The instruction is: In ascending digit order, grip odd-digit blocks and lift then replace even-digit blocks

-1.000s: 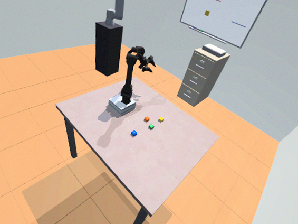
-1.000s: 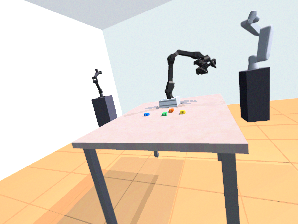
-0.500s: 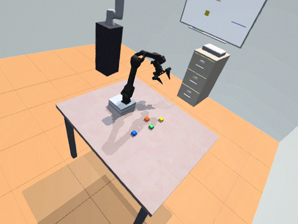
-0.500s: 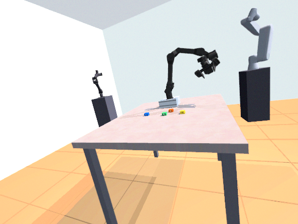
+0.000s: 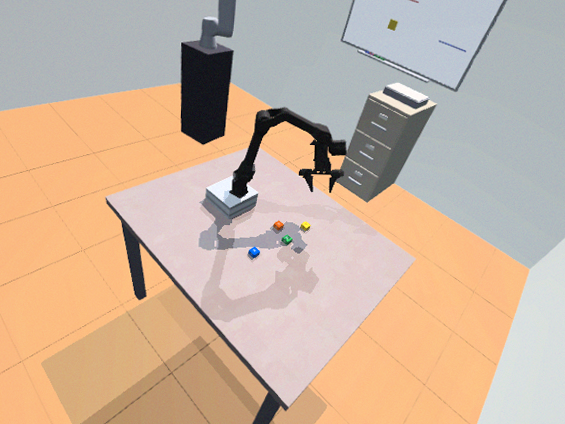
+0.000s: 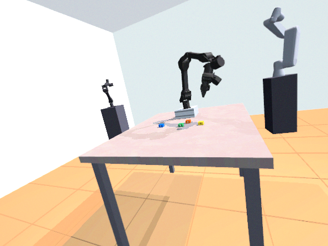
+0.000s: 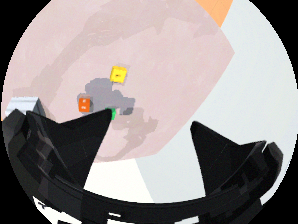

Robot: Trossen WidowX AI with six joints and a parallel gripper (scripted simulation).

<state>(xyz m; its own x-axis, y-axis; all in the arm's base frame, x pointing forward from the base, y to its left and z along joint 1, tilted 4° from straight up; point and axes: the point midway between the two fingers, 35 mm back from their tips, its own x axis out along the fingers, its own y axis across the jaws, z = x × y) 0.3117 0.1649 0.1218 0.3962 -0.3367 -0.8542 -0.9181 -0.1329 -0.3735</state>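
My gripper tip is 40 mm to the left of the yellow block and 180 mm above it. The rest, counted from my gripper tip: blue block 80 mm behind, 330 mm to the right, 180 mm below; orange block 90 mm behind, 130 mm to the right, 180 mm below; green block 20 mm behind, 170 mm to the right, 180 mm below.
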